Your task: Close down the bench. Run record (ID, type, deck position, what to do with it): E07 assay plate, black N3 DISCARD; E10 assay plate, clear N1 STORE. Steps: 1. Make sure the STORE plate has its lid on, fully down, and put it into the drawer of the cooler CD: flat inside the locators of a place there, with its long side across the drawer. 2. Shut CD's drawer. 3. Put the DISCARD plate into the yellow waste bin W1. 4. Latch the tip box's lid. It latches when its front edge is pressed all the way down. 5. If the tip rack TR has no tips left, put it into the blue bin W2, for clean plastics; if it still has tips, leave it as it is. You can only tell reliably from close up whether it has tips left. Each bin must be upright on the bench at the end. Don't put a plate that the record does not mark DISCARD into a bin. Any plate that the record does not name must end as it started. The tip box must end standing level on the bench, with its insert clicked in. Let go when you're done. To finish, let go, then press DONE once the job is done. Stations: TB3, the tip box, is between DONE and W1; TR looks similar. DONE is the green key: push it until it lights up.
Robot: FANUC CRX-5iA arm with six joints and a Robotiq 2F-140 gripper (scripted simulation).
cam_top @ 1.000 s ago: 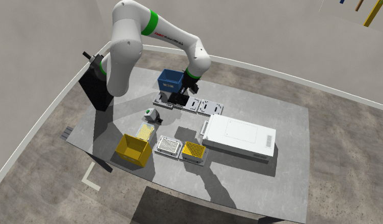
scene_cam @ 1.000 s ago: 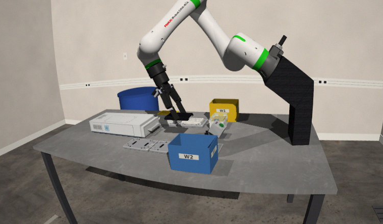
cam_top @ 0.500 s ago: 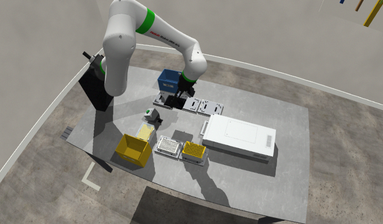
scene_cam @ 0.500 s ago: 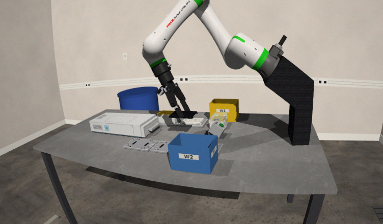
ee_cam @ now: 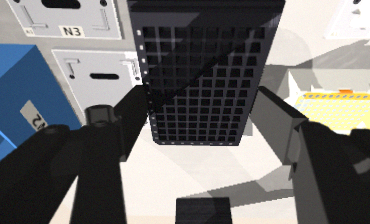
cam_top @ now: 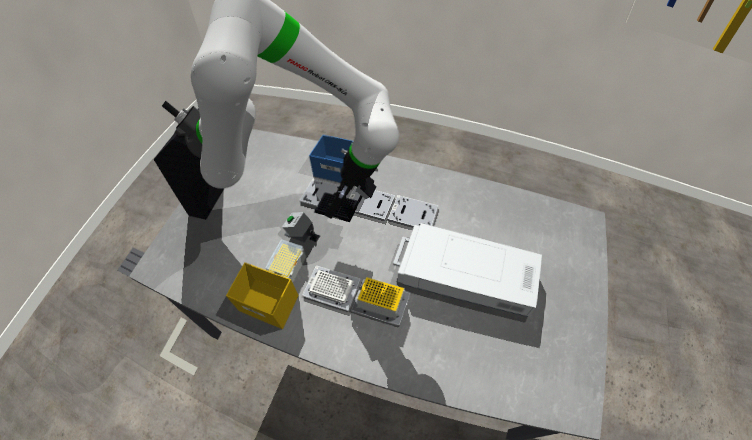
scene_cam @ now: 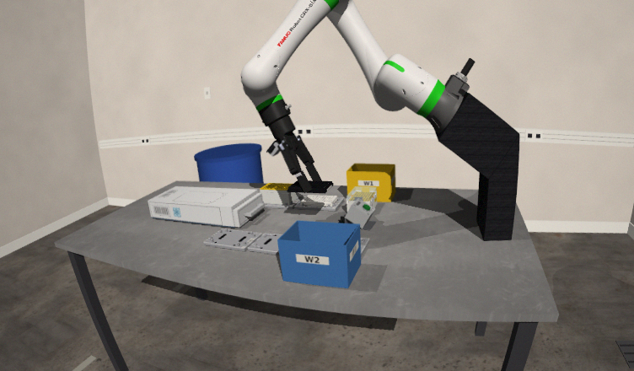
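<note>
Right now my hand is 320 mm to the left of the yellow bin W1, 200 mm past it and 130 mm above it. Also, from my hand: green DONE key (180 mm behind, 100 mm below, 10 mm to the right); then clear tip box lid (170 mm to the right, 160 mm behind, 110 mm below); then black assay plate (20 mm below).
</note>
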